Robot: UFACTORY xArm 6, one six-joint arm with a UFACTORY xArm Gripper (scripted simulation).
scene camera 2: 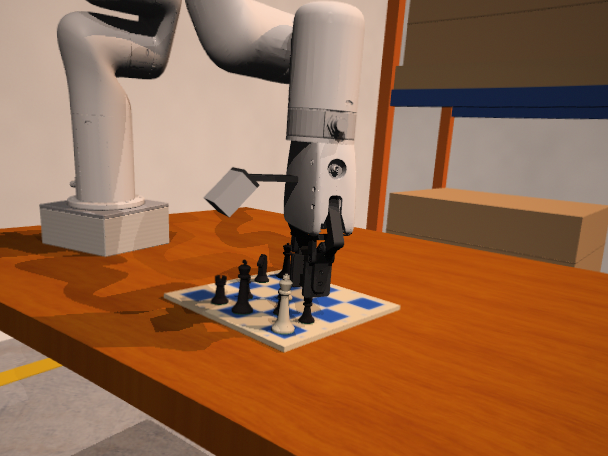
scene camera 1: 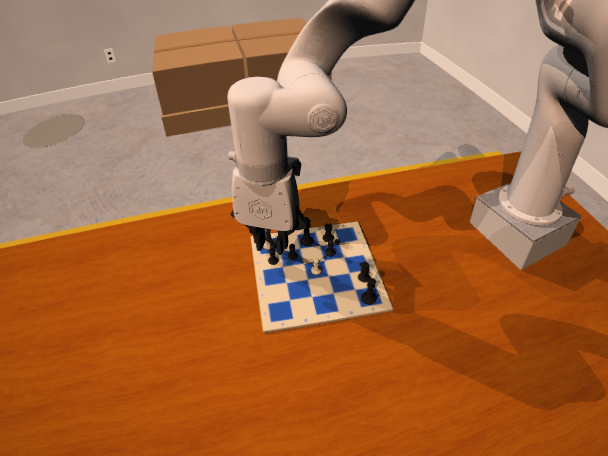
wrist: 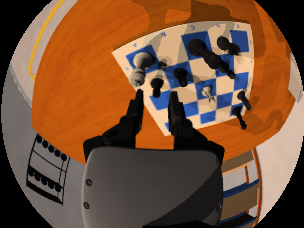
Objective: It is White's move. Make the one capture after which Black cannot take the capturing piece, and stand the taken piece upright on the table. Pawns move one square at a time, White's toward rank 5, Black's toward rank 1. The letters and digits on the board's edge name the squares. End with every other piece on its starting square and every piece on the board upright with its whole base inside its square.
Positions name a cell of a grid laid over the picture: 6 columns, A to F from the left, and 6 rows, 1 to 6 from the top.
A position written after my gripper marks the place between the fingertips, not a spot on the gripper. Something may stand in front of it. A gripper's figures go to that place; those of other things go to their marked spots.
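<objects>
The marked spots on a tall white piece (scene camera 2: C5) and a blue-and-cream chessboard (scene camera 2: D5) are 120 mm apart. The tall white piece is 570 mm from the lens; my gripper (scene camera 2: D4) is 600 mm from the lens; the chessboard is 660 mm from the lens.
</objects>
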